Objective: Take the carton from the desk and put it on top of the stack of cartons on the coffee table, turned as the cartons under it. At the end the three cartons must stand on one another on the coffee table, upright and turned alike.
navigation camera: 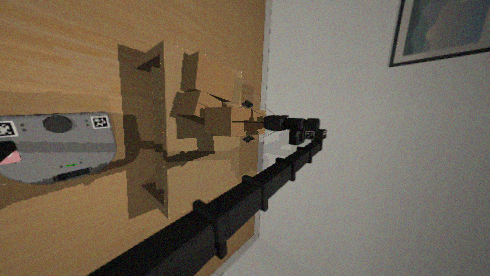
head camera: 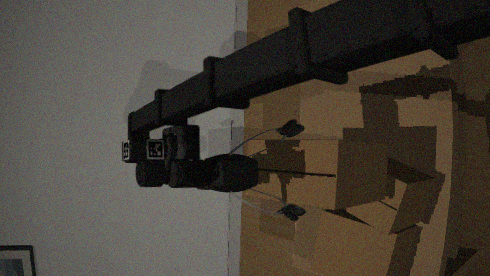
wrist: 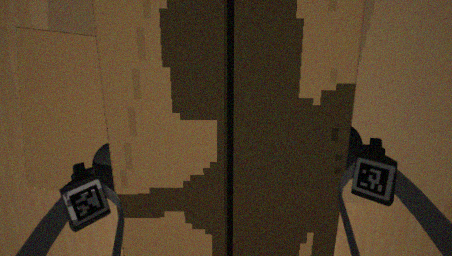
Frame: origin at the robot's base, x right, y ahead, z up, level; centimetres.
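Seen in the pictures: gripper, fingertip midpoint: [wrist: 227, 154]; robot's base, link origin: [navigation camera: 59, 123].
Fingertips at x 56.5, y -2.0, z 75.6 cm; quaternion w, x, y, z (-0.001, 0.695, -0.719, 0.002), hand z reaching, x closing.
Pixels of each thing's top centre, then the offset from my fingertips to it. Level surfaces: height alone.
- carton, top centre: [wrist: 230, 210] [head camera: 286, 171] [navigation camera: 250, 122] dx -1.1, dy +0.1, dz +5.5 cm
- desk, surface height: dz -30.5 cm
- brown box, top centre: [wrist: 79, 120] [head camera: 349, 254] [navigation camera: 217, 79] dx +1.5, dy +22.0, dz -18.5 cm
- slanted brown panel, top centre: [head camera: 356, 188] [navigation camera: 218, 112] dx -4.8, dy +4.8, dz -12.5 cm
The carton [head camera: 317, 157] [navigation camera: 217, 121] [wrist: 195, 155], brown with a dark line along its top, stands on the desk [head camera: 325, 110] [navigation camera: 190, 180]. My gripper [head camera: 291, 170] [navigation camera: 248, 121] [wrist: 227, 154] points down over its top, with one fingertip against each of two opposite sides. The fingers stand wide, shut on the carton; the wrist view shows both pads at its side edges. Its bottom is hidden. I cannot make out the coffee table with its stack of cartons in these views.
Another brown box [head camera: 350, 250] [navigation camera: 215, 75] stands close beside the carton, with a slanted brown panel [head camera: 417, 200] [navigation camera: 185, 104] near it. The extended arm [head camera: 260, 70] [navigation camera: 235, 195] crosses above the desk. My grey base [navigation camera: 60, 145] is in front of it. A wall with a framed picture [navigation camera: 445, 30] is behind.
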